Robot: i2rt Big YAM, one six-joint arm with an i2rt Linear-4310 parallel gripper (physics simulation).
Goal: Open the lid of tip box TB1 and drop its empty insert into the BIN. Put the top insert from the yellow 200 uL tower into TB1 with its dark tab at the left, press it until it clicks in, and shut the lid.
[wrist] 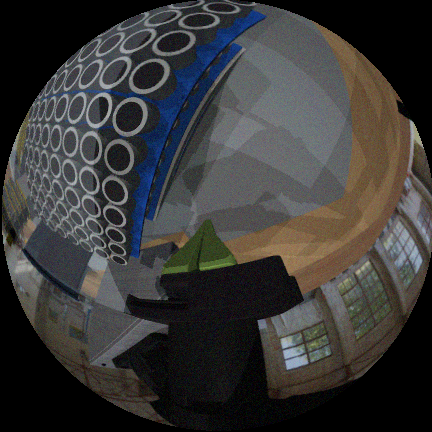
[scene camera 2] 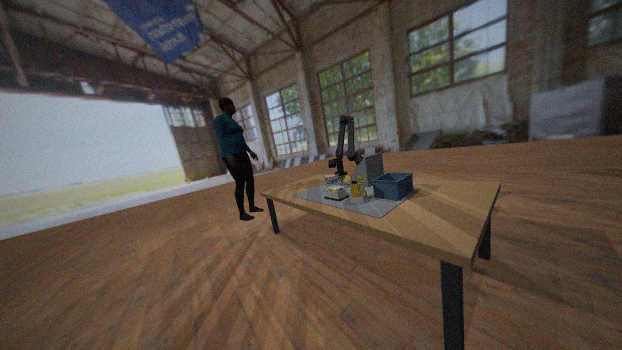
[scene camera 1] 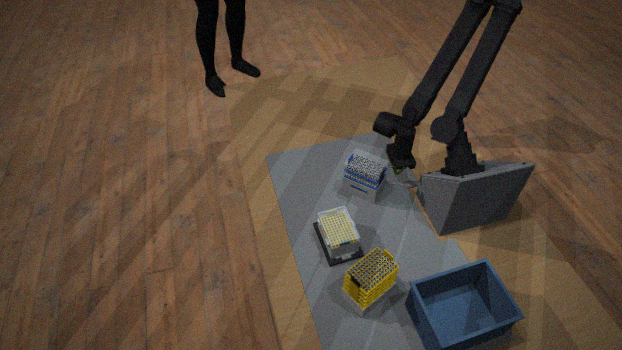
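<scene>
A pale box with a yellowish tip grid under a clear cover, apparently TB1 (scene camera 1: pixel 339 230) (scene camera 2: pixel 336 193), sits on a black base; its label is unreadable and its lid looks shut. The yellow tower (scene camera 1: pixel 372 277) (scene camera 2: pixel 356 188) is a stack of yellow inserts; a dark tab shows at its left in scene camera 1. The blue BIN (scene camera 1: pixel 421 312) (scene camera 2: pixel 387 189) stands beyond the tower, with no insert visible inside. My gripper (scene camera 1: pixel 398 170) (scene camera 2: pixel 341 178) (wrist: pixel 208 223) is shut and empty, its green fingertips together, low beside the blue-insert stack and away from TB1, tower and BIN.
The blue-insert stack (scene camera 1: pixel 365 172) (scene camera 2: pixel 331 180) (wrist: pixel 142 160) is close to my fingers and fills the upper left of the wrist view. The grey wedge-shaped arm base (scene camera 1: pixel 485 200) (scene camera 2: pixel 369 170) (wrist: pixel 112 332) stands beside the grey mat (scene camera 1: pixel 295 185) (wrist: pixel 285 95). A person (scene camera 2: pixel 232 135) stands beyond the table.
</scene>
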